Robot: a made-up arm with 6 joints.
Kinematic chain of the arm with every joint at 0, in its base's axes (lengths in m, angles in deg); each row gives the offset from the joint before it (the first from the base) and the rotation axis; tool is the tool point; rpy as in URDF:
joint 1: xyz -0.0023 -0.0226 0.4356 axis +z
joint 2: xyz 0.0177 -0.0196 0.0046 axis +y
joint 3: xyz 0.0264 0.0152 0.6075 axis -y
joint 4: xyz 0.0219 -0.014 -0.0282 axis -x
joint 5: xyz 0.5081 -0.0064 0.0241 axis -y
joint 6: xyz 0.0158 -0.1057 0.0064 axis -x
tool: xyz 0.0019 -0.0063 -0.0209 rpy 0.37 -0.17 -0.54
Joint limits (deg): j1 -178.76..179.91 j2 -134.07..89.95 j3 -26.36..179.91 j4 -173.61..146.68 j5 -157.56..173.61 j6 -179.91..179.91
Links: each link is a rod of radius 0.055 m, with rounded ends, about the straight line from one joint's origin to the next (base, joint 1, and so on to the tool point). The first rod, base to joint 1, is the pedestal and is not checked.
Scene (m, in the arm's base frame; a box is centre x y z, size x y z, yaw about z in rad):
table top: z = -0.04
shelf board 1: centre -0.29 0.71 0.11 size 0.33 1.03 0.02 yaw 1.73
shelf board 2: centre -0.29 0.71 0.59 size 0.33 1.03 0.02 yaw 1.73
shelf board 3: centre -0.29 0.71 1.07 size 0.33 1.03 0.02 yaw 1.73
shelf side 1: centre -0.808 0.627 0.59 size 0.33 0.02 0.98 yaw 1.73
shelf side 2: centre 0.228 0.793 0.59 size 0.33 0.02 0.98 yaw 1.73
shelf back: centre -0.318 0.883 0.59 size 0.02 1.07 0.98 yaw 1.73
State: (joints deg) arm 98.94 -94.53 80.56 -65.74 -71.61 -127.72
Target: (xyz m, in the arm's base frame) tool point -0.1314 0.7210 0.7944
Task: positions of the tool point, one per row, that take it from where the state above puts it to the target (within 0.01 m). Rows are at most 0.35 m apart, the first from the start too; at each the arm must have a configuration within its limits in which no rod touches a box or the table.
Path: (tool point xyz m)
1: 0.2378 -1.0099 0.8875
2: 0.2143 -0.8022 1.1390
3: 0.1706 -0.5353 1.2987
4: 0.1121 -0.2488 1.3532
5: 0.0477 0.0173 1.3059
6: -0.0120 0.2286 1.1755
7: -0.0574 0.3619 0.9926
8: -0.0813 0.4092 0.7944
9: -0.1021 0.5140 0.8112
10: -0.1190 0.6189 0.8110
11: -0.1314 0.7210 0.7945

